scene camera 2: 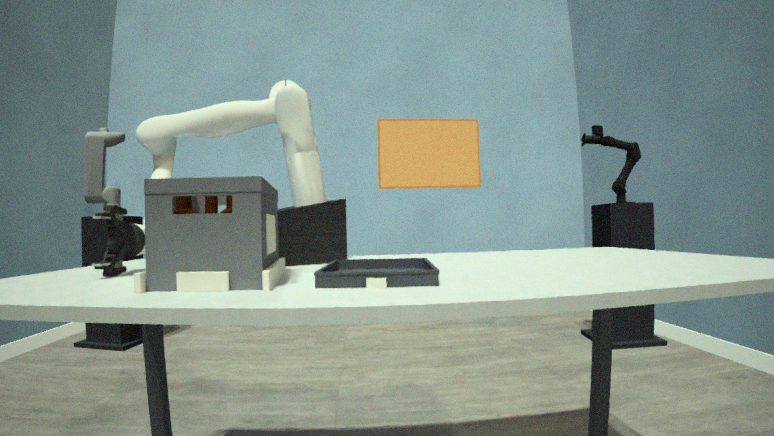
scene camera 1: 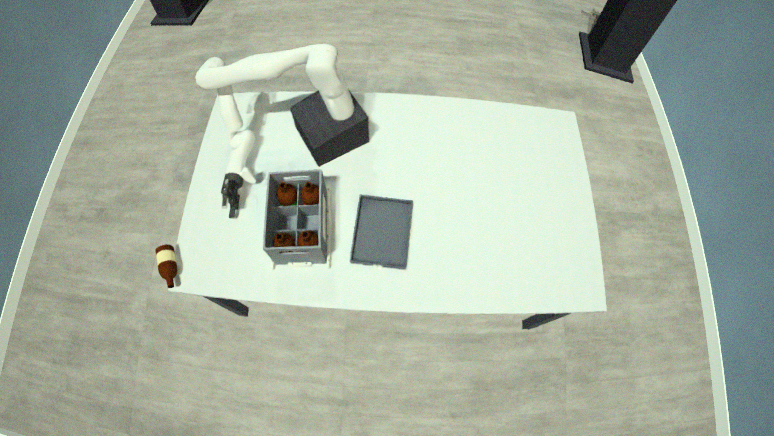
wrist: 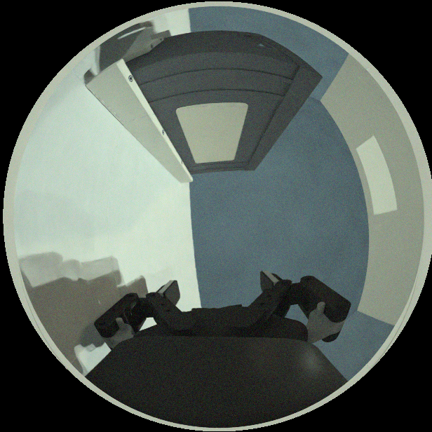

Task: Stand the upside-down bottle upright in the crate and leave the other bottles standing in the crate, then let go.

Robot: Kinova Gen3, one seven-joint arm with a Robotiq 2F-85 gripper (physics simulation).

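Places are measured from the arm's base along level axes (x back, y right, z up), in metres.
Pixels of known places: gripper, between the fingertips: (scene camera 2: 95,241) (scene camera 1: 227,213); arm's base, origin of its link: (scene camera 2: 310,204) (scene camera 1: 342,109).
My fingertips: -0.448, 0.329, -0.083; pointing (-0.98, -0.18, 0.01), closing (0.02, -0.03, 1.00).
Note:
For each thing: its middle in the pictures, then the offset to it from my fingertips, as dx, dy, dz.
- brown bottle with a cream label, middle of its body: (scene camera 1: 167,267) -0.243, +0.197, -0.038
- grey crate, middle of its body: (scene camera 2: 221,233) (scene camera 1: 297,218) +0.027, -0.267, +0.012
- shallow dark grey tray, middle of its body: (scene camera 2: 378,271) (scene camera 1: 382,231) +0.064, -0.553, -0.063
A brown bottle with a cream label (scene camera 1: 166,265) lies on its side at the table's left edge, neck toward the front, largely past the edge line in scene camera 1. It does not show in scene camera 2 or the wrist view. The grey crate (scene camera 1: 314,256) (scene camera 2: 203,243) (wrist: 215,80) stands upright. Two bottles (scene camera 1: 286,193) (scene camera 1: 309,193) stand neck up in its back compartments, two more (scene camera 1: 283,238) (scene camera 1: 308,238) in its front ones. The two middle compartments are empty. My gripper (scene camera 1: 228,211) (scene camera 2: 109,241) (wrist: 218,285) is open and empty, low over the table left of the crate, behind the lying bottle.
Low cream blocks (scene camera 1: 300,264) (scene camera 2: 203,281) stand along the crate's base at the front and right. A shallow dark grey tray (scene camera 1: 354,230) (scene camera 2: 346,280) lies right of the crate. The black arm base (scene camera 1: 340,141) (scene camera 2: 314,235) stands behind them.

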